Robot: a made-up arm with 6 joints.
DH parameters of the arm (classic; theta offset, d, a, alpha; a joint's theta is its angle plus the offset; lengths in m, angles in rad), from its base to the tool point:
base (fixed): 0.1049 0 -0.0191 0
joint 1: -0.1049 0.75 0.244 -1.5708
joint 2: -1.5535 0 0.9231 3.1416
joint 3: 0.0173 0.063 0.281 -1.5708
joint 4: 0 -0.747 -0.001 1.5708
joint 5: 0 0.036 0.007 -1.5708
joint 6: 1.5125 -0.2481 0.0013 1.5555
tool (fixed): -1.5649 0.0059 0 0
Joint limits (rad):
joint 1: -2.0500..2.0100
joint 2: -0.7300..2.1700
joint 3: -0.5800..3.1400
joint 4: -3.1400..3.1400
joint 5: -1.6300..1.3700
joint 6: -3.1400..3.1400
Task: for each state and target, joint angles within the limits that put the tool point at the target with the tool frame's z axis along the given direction. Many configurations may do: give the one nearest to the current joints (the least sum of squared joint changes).
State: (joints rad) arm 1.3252 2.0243 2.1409 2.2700 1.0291 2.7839
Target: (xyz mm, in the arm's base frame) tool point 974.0 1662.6 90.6 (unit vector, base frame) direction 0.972 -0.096 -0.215
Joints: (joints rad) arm 0.9927 2.1700 1.8397 2.3604 0.7369 2.4850
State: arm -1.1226 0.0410 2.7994 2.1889 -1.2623 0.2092
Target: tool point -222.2 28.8 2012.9 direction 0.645 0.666 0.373
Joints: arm -1.2146 0.6060 2.8575 1.9203 -0.6349 -0.3076
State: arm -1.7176 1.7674 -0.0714 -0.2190 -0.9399 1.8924
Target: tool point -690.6 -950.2 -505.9 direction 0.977 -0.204 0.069
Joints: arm -2.0500 2.1125 0.6373 0.2726 -1.4797 1.7226
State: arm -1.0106 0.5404 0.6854 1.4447 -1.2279 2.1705
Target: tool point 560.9 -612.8 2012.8 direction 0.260 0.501 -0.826
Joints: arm -0.4635 -0.1532 0.1001 0.9836 -1.6228 1.8301
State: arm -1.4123 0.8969 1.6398 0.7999 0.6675 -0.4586
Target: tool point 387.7 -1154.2 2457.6 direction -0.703 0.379 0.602
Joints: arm -1.1570 0.5230 1.2866 0.4290 0.0396 -0.8837
